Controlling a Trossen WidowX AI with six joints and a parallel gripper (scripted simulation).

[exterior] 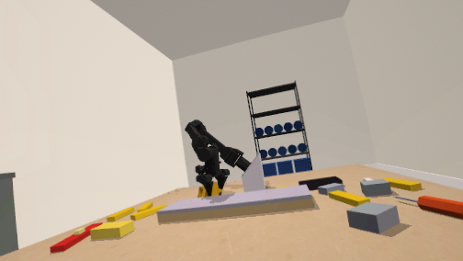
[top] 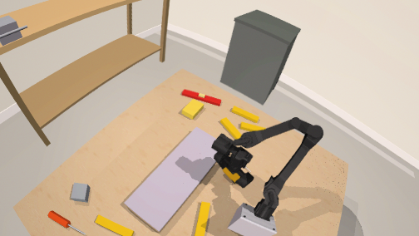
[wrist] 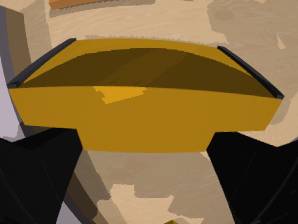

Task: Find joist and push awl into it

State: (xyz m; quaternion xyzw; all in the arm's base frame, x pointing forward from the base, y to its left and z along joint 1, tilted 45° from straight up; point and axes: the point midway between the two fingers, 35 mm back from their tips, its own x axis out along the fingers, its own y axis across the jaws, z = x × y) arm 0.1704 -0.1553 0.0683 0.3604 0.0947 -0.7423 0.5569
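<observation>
My gripper tip is now 10 cm to the left of the awl, 4 cm past it and 2 cm above it. The rest, counted from my gripper tip: yellow pad: 32 cm ahead, 29 cm to the right, 2 cm below; dark tray: 45 cm to the left, 2 cm below, 2 cm ahead; yellow stud finder: 2 cm behind.
</observation>
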